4 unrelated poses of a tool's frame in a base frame.
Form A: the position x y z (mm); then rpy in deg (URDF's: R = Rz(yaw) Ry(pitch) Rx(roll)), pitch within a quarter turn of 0, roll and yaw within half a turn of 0.
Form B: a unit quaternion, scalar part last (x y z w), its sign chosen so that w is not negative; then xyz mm. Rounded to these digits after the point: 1 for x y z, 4 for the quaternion.
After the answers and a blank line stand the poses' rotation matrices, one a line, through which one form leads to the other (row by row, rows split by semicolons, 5 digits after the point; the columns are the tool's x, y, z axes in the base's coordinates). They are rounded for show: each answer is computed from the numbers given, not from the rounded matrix.
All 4 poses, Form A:
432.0, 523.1, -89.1, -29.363, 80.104, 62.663
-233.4, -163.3, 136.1, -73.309, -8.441, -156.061
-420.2, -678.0, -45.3, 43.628, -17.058, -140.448
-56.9, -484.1, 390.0, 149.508, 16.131, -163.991
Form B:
-0.4894, 0.4308, 0.5243, 0.5477, 432.0, 523.1, -89.1
-0.1812, 0.5702, -0.7918, 0.1229, -233.4, -163.3, 136.1
-0.0052, -0.3924, -0.8453, 0.3625, -420.2, -678.0, -45.3
-0.1696, 0.9408, 0.2767, 0.0978, -56.9, -484.1, 390.0

0.07892 -0.99602 -0.04131; 0.15267 -0.02887 0.98786; -0.98512 -0.08427 0.14978
-0.90408 -0.01197 0.42720; -0.40137 -0.31956 -0.85836; 0.14679 -0.94749 0.28410
-0.73713 0.61698 -0.27564; -0.60877 -0.42923 0.66721; 0.29334 0.65962 0.69199
-0.92337 -0.37316 0.09019; -0.26493 0.78940 0.55377; -0.27783 0.48744 -0.82777

